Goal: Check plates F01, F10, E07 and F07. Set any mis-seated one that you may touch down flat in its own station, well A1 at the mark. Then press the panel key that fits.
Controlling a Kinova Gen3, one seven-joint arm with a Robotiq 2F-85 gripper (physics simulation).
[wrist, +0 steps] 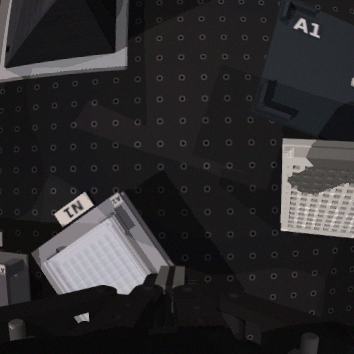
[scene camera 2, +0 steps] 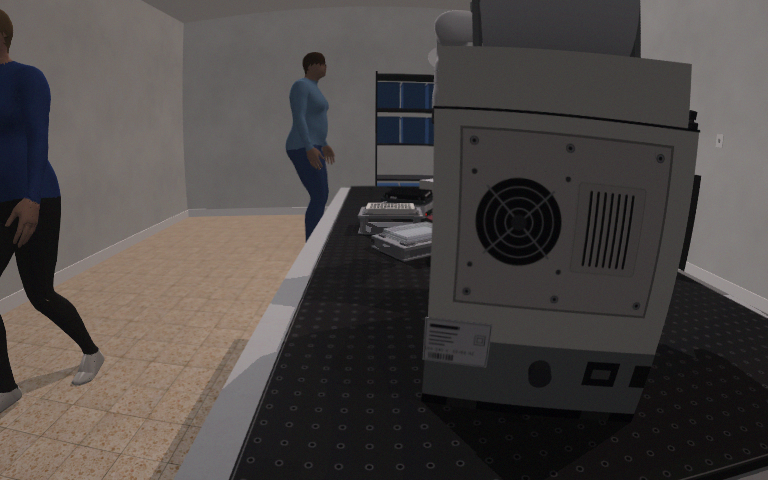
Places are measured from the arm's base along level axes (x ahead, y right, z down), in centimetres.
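Where they show: gripper, fingertip midpoint: (wrist: 172, 281).
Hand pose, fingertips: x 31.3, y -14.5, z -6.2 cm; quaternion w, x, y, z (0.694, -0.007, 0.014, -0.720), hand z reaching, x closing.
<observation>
Things, the pixels of their centre, and the offset from my fingertips. "spot": a spot on its surface instead. Level surfaces: height alone.
- tag N1 at a spot on its surface: (wrist: 74, 209) spot: dy +11.8, dx -2.0, dz +14.5 cm
- white plate with many small wells, body centre: (wrist: 328, 196) dy -13.2, dx -5.1, dz +7.8 cm
- dark blue-grey pad at a spot on its surface: (wrist: 305, 60) spot: dy -9.0, dx -15.2, dz +3.4 cm
- white plate at the middle of its body: (scene camera 2: 390, 208) dy +23.6, dx +12.2, dz +9.1 cm
- large instrument at a spot on its surface: (scene camera 2: 515, 328) spot: dy -49.4, dx -0.9, dz +5.1 cm
- bench at its surface level: dz +14.7 cm
- grey block at a spot on its surface: (wrist: 17, 280) spot: dy +19.1, dx +7.2, dz +14.2 cm
My gripper (wrist: 172, 281) is shut and empty at the bottom of the wrist view; in the scene view it does not show. Beyond its fingertips a pale, clear-welled plate (wrist: 97, 255) (scene camera 2: 410, 232) sits on the grey station (wrist: 145, 230) (scene camera 2: 403, 249) marked A1, beside the tag N1 (wrist: 74, 209). Whether it lies fully flat I cannot tell. A white plate with many small wells (wrist: 320, 212) shows at the right, below a dark blue-grey pad (wrist: 305, 60) marked A1. In the scene view another white plate (scene camera 2: 390, 207) sits on a grey station (scene camera 2: 362, 213). No plate code is readable; no panel key shows.
A large instrument (scene camera 2: 515, 328) blocks much of the bench (scene camera 2: 339, 350) in the scene view. A grey-rimmed dark bin (wrist: 121, 30) is at upper left, part of a grey block (wrist: 17, 280) at lower left. Two people (scene camera 2: 308, 113) (scene camera 2: 25, 130) stand left of the bench; a shelf (scene camera 2: 404, 109) stands behind.
</observation>
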